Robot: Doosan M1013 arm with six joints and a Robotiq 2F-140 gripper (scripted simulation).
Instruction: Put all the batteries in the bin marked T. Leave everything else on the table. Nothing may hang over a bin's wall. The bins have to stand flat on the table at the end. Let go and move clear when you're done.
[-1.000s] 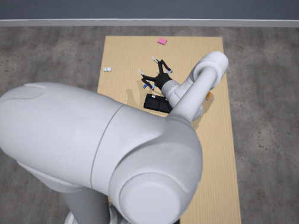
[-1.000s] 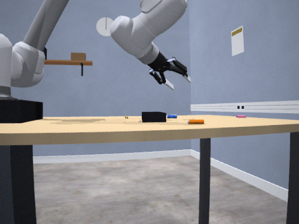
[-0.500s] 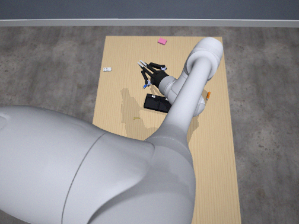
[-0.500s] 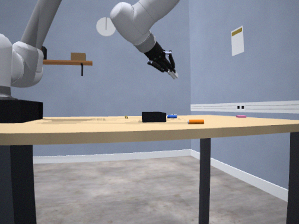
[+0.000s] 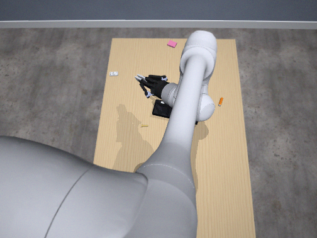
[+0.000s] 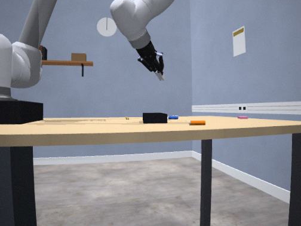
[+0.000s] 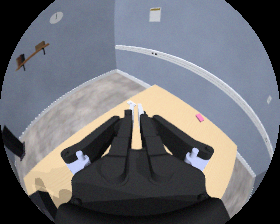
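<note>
The black bin lies 210 mm below my hand, 160 mm to the right of it and 100 mm behind it. The rest, counted from my hand: blue battery: 220 mm below, 60 mm to the right, 40 mm ahead; small white piece: 220 mm below, 190 mm to the left, 180 mm ahead; small brass piece: 220 mm below, 170 mm behind, 20 mm to the left.
</note>
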